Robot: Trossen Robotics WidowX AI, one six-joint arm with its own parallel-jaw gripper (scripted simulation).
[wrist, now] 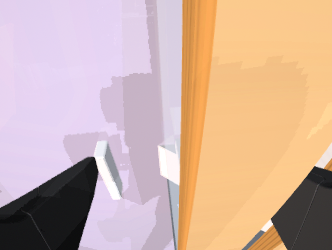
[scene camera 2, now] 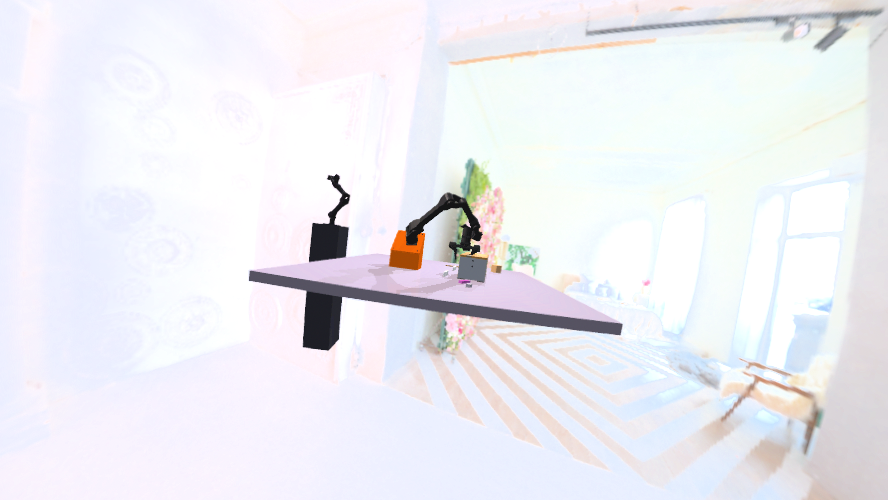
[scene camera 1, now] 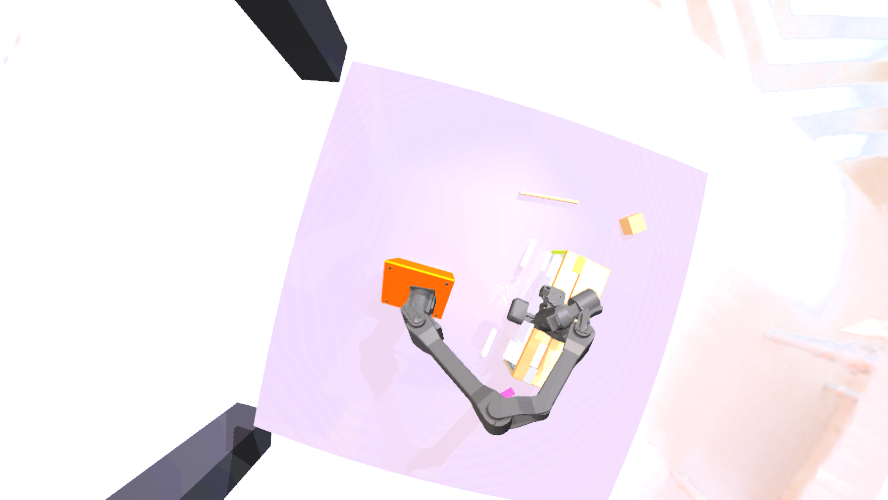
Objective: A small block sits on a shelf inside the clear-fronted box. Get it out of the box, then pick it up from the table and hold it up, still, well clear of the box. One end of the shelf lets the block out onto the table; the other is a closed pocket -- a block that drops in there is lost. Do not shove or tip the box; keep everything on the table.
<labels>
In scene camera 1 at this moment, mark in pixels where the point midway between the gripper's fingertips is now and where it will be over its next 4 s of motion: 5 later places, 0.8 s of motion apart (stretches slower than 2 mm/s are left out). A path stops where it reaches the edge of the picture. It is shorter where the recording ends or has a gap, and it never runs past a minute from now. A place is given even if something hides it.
My gripper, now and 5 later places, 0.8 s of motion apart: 530,323; 525,334; 520,345; 525,355; 519,364; 508,370
</labels>
